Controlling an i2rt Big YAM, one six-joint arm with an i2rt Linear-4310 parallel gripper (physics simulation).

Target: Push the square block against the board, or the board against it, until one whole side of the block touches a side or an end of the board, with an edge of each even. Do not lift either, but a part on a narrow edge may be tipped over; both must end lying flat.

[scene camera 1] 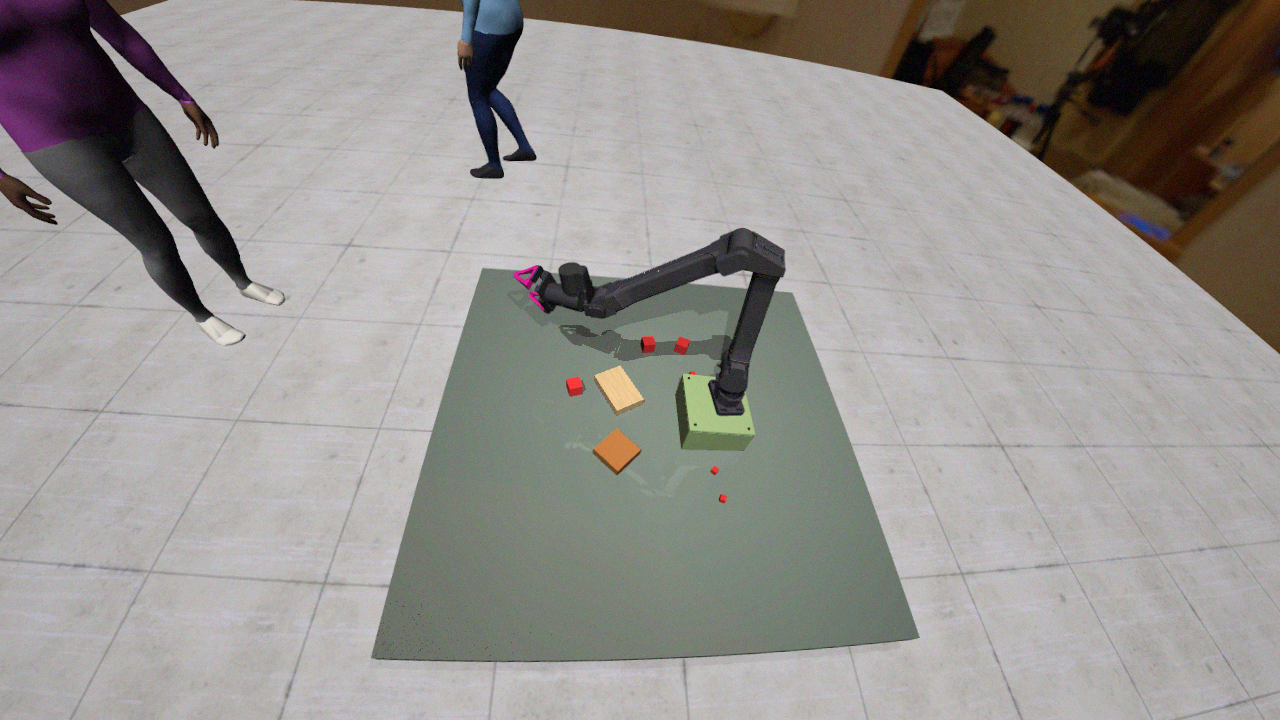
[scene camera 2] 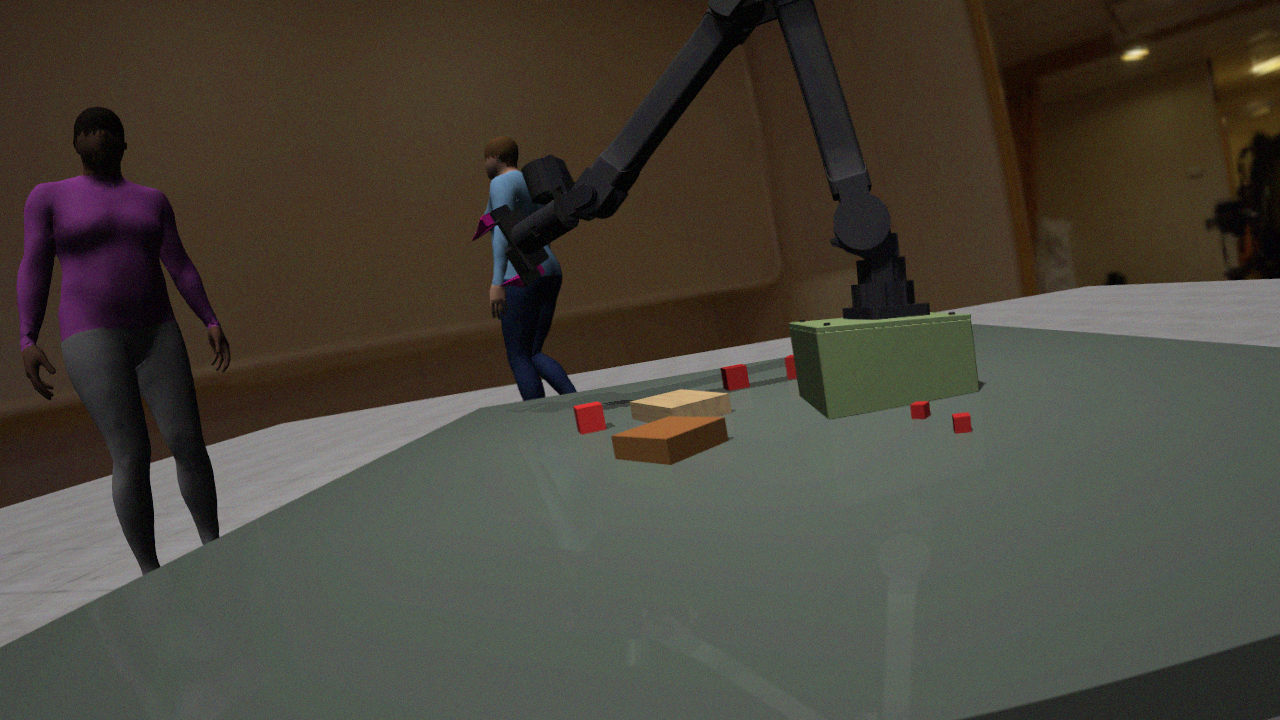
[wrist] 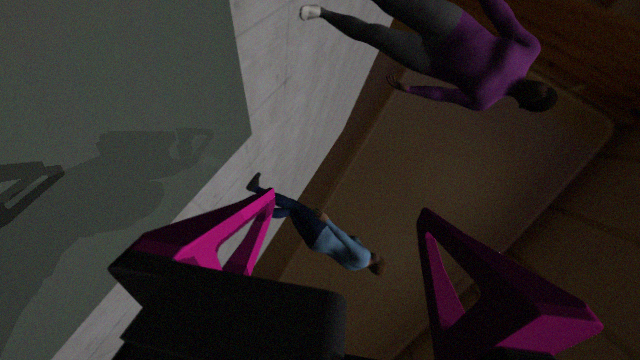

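Pixels of known places: gripper, fingertip midpoint: [scene camera 1: 522, 284] [scene camera 2: 488, 262] [wrist: 345, 205]; arm's base at its link origin: [scene camera 1: 725, 398] [scene camera 2: 884, 316].
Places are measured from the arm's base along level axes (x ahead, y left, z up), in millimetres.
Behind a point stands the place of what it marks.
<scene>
The orange-brown square block [scene camera 1: 616, 451] {x 336, y 110, z -75 mm} [scene camera 2: 642, 447] {x 366, y 137, z -87 mm} lies flat, turned like a diamond in the first scene view. The light wooden board [scene camera 1: 618, 389] {x 304, y -104, z -75 mm} [scene camera 2: 680, 402] {x 301, y -61, z -75 mm} lies flat behind it, on the far side. A gap shows between them in the first scene view, and their facing edges are not parallel. My gripper [scene camera 1: 522, 285] {x 583, y -280, z 203 mm} [scene camera 2: 489, 261] {x 583, y -280, z 203 mm} [wrist: 345, 205] {x 583, y -280, z 203 mm} is open and empty, with magenta fingers spread wide. It is raised above the table near its far left corner, well away from both parts. Block and board do not show in the wrist view.
A red cube [scene camera 1: 574, 386] {x 441, y -115, z -64 mm} [scene camera 2: 588, 418] {x 441, y -108, z -82 mm} stands left of the board. Two more red cubes [scene camera 1: 648, 343] {x 180, y -284, z -64 mm} [scene camera 1: 682, 344] {x 60, y -276, z -64 mm} are behind it. Small red cubes [scene camera 1: 714, 470] {x 58, y 187, z -88 mm} [scene camera 1: 722, 498] {x 57, y 272, z -88 mm} lie at the front right. The green base box [scene camera 1: 716, 437] {x 51, y 114, z -27 mm} [scene camera 2: 895, 367] {x 46, y 114, z -55 mm} carries the arm, right of the board.
</scene>
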